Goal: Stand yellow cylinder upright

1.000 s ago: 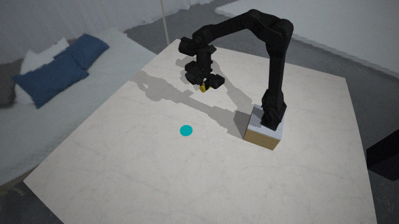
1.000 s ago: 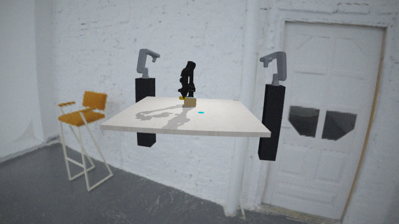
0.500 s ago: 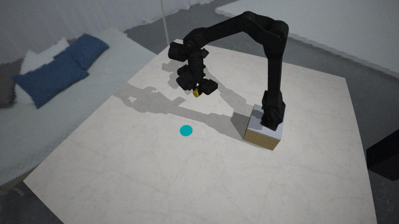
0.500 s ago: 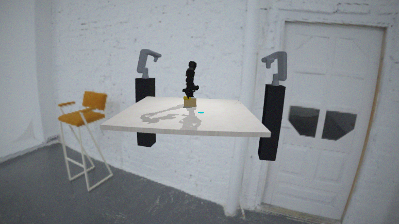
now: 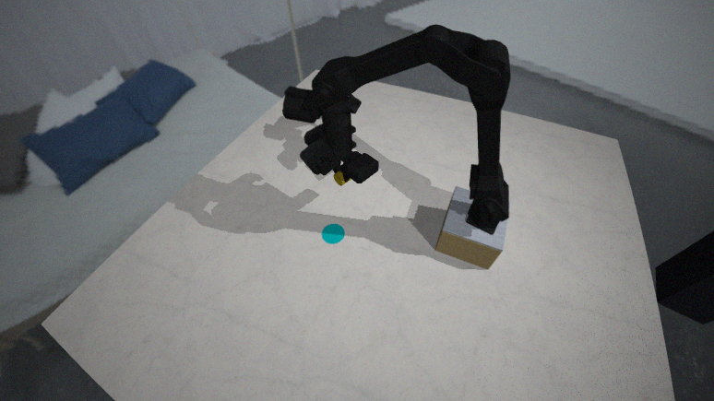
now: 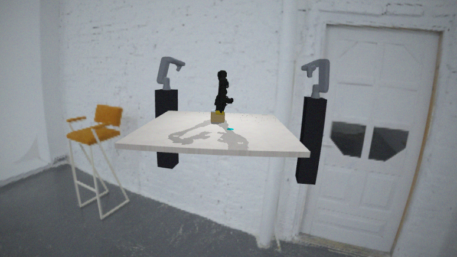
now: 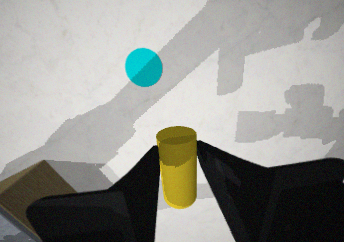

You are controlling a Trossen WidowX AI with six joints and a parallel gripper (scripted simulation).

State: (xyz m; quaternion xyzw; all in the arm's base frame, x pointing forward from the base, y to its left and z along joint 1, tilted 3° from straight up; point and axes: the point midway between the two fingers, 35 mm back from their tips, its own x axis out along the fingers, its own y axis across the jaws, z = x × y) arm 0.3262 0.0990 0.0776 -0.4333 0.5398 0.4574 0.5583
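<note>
My gripper tip is now 14 cm above the cyan circle, 8 cm to the right of it and 2 cm past it. From my gripper tip the other things lie so: yellow tall cylinder: 2 cm to the right.
</note>
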